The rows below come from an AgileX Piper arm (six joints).
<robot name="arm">
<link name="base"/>
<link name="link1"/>
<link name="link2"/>
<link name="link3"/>
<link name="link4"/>
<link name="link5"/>
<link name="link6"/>
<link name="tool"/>
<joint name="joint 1" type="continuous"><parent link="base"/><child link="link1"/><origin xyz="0 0 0.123" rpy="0 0 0"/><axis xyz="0 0 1"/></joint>
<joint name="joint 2" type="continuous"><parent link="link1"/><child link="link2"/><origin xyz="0 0 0" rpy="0 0 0"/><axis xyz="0 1 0"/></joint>
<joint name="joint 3" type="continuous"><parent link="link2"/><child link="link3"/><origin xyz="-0.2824 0 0.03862" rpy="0 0 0"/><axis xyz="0 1 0"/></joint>
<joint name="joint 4" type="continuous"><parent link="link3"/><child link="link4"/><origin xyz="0.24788 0 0.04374" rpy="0 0 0"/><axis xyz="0.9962 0 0.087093"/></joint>
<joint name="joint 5" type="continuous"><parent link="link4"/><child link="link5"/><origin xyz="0 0 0" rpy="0 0 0"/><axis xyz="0 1 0"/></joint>
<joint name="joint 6" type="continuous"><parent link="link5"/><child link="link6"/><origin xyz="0.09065 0 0.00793" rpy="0 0 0"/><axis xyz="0.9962 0 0.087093"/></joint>
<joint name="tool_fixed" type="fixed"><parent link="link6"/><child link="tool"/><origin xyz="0 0 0" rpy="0 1.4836 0"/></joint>
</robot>
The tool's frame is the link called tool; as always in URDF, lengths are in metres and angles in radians. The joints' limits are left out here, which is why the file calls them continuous.
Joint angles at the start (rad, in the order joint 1, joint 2, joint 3, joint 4, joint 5, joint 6):
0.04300, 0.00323, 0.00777, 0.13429, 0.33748, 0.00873
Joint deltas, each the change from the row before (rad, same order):
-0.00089, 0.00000, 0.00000, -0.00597, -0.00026, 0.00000
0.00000, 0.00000, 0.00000, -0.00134, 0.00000, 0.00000
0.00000, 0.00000, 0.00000, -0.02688, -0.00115, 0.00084
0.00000, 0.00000, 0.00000, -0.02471, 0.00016, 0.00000
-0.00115, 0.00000, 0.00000, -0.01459, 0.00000, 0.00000
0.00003, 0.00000, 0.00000, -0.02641, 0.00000, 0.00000
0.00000, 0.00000, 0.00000, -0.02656, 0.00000, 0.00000
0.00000, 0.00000, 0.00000, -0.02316, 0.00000, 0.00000
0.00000, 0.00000, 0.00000, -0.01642, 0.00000, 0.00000
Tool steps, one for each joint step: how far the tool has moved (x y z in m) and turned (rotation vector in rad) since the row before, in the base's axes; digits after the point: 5 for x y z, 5 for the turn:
0.00002, -0.00023, 0.00000, -0.00593, -0.00051, -0.00138
0.00000, -0.00004, -0.00001, -0.00133, -0.00006, -0.00010
0.00007, -0.00081, 0.00001, -0.02591, -0.00220, -0.00239
0.00003, -0.00074, -0.00008, -0.02462, -0.00088, -0.00187
0.00003, -0.00050, -0.00003, -0.01454, -0.00060, -0.00226
0.00004, -0.00079, -0.00004, -0.02631, -0.00108, -0.00198
0.00003, -0.00080, -0.00002, -0.02646, -0.00109, -0.00202
0.00003, -0.00069, 0.00000, -0.02307, -0.00095, -0.00176
0.00002, -0.00049, 0.00001, -0.01636, -0.00067, -0.00125

